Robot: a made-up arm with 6 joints. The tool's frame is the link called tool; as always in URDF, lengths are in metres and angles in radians. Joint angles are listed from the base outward.
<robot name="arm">
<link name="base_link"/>
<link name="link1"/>
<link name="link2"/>
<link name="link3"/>
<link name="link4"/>
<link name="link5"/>
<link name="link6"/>
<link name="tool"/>
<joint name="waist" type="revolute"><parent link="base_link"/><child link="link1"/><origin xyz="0 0 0.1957"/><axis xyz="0 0 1"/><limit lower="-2.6" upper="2.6"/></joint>
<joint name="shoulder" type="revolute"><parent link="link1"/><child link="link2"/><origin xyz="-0.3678 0.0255 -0.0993" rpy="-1.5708 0 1.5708"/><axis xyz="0 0 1"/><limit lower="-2.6" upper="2.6"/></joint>
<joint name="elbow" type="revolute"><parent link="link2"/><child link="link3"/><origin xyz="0.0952 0.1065 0.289" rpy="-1.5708 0 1.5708"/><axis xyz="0 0 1"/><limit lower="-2.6" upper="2.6"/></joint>
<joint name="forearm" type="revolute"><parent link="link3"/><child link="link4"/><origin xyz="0.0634 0.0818 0.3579" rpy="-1.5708 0 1.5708"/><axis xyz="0 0 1"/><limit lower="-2.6" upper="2.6"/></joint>
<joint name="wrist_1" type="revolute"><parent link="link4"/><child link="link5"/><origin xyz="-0.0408 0.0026 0.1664" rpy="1.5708 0 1.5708"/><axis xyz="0 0 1"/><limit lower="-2.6" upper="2.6"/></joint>
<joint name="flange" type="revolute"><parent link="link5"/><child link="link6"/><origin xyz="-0.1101 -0.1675 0.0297" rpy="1.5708 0 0"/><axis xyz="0 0 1"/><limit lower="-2.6" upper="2.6"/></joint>
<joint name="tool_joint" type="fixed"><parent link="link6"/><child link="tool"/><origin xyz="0.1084 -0.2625 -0.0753" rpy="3.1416 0 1.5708"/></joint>
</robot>
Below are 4 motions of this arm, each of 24 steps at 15 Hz.
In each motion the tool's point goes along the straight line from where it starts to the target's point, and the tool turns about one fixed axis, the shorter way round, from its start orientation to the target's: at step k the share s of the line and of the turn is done. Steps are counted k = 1, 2, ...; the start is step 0. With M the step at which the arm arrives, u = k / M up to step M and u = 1 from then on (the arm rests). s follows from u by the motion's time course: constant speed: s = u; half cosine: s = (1 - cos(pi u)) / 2; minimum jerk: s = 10 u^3 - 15 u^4 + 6 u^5.
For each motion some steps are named. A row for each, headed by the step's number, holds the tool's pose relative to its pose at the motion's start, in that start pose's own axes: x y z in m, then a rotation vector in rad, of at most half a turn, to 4 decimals.
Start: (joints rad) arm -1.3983 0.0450 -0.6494 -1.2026 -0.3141 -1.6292
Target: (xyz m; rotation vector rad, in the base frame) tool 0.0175 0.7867 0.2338 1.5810 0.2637 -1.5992
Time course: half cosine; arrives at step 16
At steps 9, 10, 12, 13, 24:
9: 0.1389 0.2135 0.0390 0.6808 -0.0029 -0.1930
10: 0.1608 0.2470 0.0451 0.7876 -0.0034 -0.2233
12: 0.1985 0.3050 0.0557 0.9724 -0.0042 -0.2756
13: 0.2129 0.3272 0.0597 1.0433 -0.0045 -0.2957
24: 0.2325 0.3573 0.0652 1.1393 -0.0049 -0.3229

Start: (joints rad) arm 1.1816 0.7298 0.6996 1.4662 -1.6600 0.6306
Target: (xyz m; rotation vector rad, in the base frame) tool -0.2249 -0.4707 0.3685 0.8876 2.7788 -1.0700
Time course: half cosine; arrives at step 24
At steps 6, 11, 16, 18, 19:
6: 0.0454 0.0040 -0.0186 -0.0197 0.0490 0.0559
11: 0.1348 0.0117 -0.0552 -0.0585 0.1454 0.1659
16: 0.2325 0.0203 -0.0952 -0.1009 0.2508 0.2863
18: 0.2646 0.0231 -0.1083 -0.1149 0.2854 0.3258
19: 0.2779 0.0242 -0.1138 -0.1207 0.2998 0.3423

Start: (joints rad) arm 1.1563 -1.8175 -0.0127 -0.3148 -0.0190 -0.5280
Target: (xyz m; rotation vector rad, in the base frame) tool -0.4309 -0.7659 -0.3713 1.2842 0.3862 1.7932
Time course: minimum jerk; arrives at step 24
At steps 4, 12, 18, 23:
4: -0.0004 -0.0056 0.0051 -0.0187 0.0155 0.0182
12: -0.0063 -0.0796 0.0715 -0.2629 0.2183 0.2558
18: -0.0113 -0.1427 0.1282 -0.4714 0.3914 0.4586
23: -0.0126 -0.1590 0.1429 -0.5255 0.4363 0.5112

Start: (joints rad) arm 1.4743 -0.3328 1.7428 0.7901 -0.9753 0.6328
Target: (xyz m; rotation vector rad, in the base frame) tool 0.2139 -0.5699 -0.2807 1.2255 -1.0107 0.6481
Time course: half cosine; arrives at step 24
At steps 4, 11, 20, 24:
4: -0.0089 -0.0011 0.0036 0.0357 0.0534 -0.0102
11: -0.0578 -0.0071 0.0237 0.2315 0.3468 -0.0664
20: -0.1241 -0.0152 0.0508 0.4969 0.7443 -0.1425
24: -0.1330 -0.0163 0.0544 0.5326 0.7978 -0.1528

